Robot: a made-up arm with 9 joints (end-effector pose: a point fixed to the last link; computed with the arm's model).
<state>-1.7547 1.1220 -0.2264 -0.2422 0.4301 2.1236 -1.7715 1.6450 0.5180</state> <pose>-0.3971 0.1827 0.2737 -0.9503 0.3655 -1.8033</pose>
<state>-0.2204 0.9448 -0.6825 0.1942 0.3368 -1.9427 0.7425 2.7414 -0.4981</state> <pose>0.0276 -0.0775 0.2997 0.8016 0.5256 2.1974</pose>
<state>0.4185 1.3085 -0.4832 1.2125 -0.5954 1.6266 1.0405 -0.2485 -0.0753</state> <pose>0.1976 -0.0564 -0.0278 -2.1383 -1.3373 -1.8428</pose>
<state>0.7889 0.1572 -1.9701 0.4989 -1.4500 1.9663 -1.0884 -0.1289 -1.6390</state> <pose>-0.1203 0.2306 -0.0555 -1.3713 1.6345 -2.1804</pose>
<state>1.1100 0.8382 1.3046 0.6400 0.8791 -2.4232 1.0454 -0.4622 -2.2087</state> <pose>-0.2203 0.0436 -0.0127 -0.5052 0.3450 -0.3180</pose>
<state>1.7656 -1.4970 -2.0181 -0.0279 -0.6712 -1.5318 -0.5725 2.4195 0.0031</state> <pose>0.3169 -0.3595 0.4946 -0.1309 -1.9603 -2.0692</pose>
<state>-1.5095 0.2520 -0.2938 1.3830 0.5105 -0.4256 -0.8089 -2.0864 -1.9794</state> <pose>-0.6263 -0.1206 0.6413 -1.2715 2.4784 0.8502</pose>
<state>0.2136 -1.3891 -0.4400 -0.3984 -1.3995 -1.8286 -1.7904 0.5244 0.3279</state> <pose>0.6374 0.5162 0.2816 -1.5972 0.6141 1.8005</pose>
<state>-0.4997 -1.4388 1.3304 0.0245 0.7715 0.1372 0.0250 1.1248 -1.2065</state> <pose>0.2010 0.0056 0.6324 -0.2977 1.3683 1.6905</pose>
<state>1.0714 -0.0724 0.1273 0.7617 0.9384 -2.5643 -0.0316 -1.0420 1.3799</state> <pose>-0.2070 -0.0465 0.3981 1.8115 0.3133 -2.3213</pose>
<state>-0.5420 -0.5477 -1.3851 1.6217 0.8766 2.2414 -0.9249 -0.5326 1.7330</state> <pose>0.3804 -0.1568 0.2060 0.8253 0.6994 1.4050</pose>
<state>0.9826 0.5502 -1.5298 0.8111 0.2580 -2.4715 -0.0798 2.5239 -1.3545</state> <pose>0.1139 -0.0948 0.1412 -1.2406 -0.7977 1.0590</pose>
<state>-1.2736 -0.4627 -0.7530 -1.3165 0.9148 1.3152 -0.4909 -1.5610 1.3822</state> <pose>-0.6707 0.0561 0.1181 -0.9484 -1.5031 0.6852</pose>
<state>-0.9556 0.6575 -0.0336 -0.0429 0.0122 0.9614 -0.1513 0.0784 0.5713</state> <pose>-0.4769 0.2002 -0.0658 -2.0746 -0.1888 -0.7465</pose>
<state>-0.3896 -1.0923 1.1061 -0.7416 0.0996 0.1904 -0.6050 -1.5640 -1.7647</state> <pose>0.2827 0.7582 0.6608 1.1016 -2.1504 0.2691</pose>
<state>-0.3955 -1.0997 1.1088 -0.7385 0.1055 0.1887 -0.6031 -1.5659 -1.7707</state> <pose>0.2877 0.7556 0.6621 1.1010 -2.1395 0.2530</pose>
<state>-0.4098 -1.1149 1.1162 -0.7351 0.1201 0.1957 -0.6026 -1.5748 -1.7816</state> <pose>0.2975 0.7465 0.6677 1.1034 -2.1167 0.2130</pose>
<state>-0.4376 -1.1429 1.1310 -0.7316 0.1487 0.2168 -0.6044 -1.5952 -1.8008</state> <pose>0.3154 0.7262 0.6796 1.1091 -2.0742 0.1352</pose>
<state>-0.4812 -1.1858 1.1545 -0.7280 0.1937 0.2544 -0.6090 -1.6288 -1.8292</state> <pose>0.3437 0.6914 0.6964 1.1174 -2.0065 0.0160</pose>
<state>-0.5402 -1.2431 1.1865 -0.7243 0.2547 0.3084 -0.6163 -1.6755 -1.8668</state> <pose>0.3831 0.6404 0.7140 1.1255 -1.9110 -0.1395</pose>
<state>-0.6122 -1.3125 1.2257 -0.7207 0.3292 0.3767 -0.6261 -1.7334 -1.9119</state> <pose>0.4319 0.5729 0.7263 1.1305 -1.7886 -0.3204</pose>
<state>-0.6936 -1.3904 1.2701 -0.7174 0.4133 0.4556 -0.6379 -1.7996 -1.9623</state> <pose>0.4860 0.4912 0.7271 1.1307 -1.6443 -0.5129</pose>
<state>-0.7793 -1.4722 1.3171 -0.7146 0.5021 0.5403 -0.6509 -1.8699 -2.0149</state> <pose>0.5388 0.4000 0.7133 1.1264 -1.4877 -0.7027</pose>
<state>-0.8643 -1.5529 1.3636 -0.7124 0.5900 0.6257 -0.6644 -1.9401 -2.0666</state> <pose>0.5837 0.3063 0.6854 1.1191 -1.3302 -0.8784</pose>
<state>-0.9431 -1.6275 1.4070 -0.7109 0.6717 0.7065 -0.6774 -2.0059 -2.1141</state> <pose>0.6160 0.2176 0.6483 1.1116 -1.1842 -1.0313</pose>
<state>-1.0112 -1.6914 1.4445 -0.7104 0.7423 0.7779 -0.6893 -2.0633 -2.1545</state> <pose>0.6351 0.1410 0.6089 1.1052 -1.0599 -1.1560</pose>
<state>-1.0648 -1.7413 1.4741 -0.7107 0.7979 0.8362 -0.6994 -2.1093 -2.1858</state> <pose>0.6434 0.0808 0.5741 1.1011 -0.9639 -1.2503</pose>
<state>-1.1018 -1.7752 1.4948 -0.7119 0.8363 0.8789 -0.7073 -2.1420 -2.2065</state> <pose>0.6453 0.0391 0.5483 1.0992 -0.8993 -1.3144</pose>
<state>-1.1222 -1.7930 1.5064 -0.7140 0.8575 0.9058 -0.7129 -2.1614 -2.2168</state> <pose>0.6446 0.0156 0.5335 1.0991 -0.8646 -1.3503</pose>
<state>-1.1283 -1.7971 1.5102 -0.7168 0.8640 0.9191 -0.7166 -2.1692 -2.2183</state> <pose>0.6434 0.0072 0.5287 1.1002 -0.8548 -1.3634</pose>
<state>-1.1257 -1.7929 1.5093 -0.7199 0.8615 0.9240 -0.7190 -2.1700 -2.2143</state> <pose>0.6424 0.0078 0.5302 1.1021 -0.8602 -1.3626</pose>
